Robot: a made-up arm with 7 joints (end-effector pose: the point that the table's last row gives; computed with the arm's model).
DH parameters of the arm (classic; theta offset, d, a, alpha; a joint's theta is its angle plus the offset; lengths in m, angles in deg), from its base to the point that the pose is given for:
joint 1: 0 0.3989 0 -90
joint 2: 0 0 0 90
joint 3: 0 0.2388 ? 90
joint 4: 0 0 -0.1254 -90
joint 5: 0 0.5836 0 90
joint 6: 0 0 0.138 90
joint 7: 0 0 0 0
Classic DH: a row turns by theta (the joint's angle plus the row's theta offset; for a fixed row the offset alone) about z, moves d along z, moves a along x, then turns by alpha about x.
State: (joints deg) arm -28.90 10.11 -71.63 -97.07 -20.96 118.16 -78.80
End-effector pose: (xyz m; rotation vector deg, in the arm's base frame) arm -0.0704 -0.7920 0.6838 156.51 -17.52 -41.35
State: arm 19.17 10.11 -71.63 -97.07 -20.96 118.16 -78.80
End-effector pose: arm 0.5422 -0.5817 0.6838 143.01 45.50 -26.45
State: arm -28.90 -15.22 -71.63 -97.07 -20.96 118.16 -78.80
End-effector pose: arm -0.2042 -0.7182 0.7937 151.60 -25.12 -8.11
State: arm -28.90 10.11 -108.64 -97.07 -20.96 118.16 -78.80
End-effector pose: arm -0.5006 -0.5701 0.7700 143.62 -68.29 -51.32
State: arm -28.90 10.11 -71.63 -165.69 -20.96 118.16 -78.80
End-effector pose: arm -0.1146 -0.3686 -0.0198 -125.99 7.80 26.52
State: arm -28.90 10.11 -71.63 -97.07 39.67 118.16 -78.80
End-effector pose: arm -0.1348 -0.7784 0.6842 150.81 -45.15 39.91
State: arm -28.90 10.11 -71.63 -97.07 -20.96 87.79 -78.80
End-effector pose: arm -0.1067 -0.7897 0.6213 -159.17 29.51 44.47
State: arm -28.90 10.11 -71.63 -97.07 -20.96 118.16 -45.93
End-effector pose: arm -0.0704 -0.7920 0.6838 140.12 -58.96 -31.57
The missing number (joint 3, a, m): 0.0514
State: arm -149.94 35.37 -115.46 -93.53 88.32 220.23 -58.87
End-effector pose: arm -0.1612 0.4311 0.8660 -63.32 -27.52 -98.49
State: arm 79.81 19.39 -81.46 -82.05 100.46 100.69 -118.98
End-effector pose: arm 0.7720 0.0981 0.8022 -63.91 -98.93 -95.49
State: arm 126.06 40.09 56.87 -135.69 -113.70 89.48 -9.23
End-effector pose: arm -0.5240 -0.1978 0.0260 -90.53 93.96 80.26
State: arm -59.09 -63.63 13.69 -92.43 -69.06 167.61 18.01
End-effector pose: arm 0.2056 0.2041 1.1282 35.27 -0.01 67.24
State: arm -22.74 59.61 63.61 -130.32 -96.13 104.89 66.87
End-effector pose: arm 0.2607 0.5650 0.0997 146.09 49.40 15.30
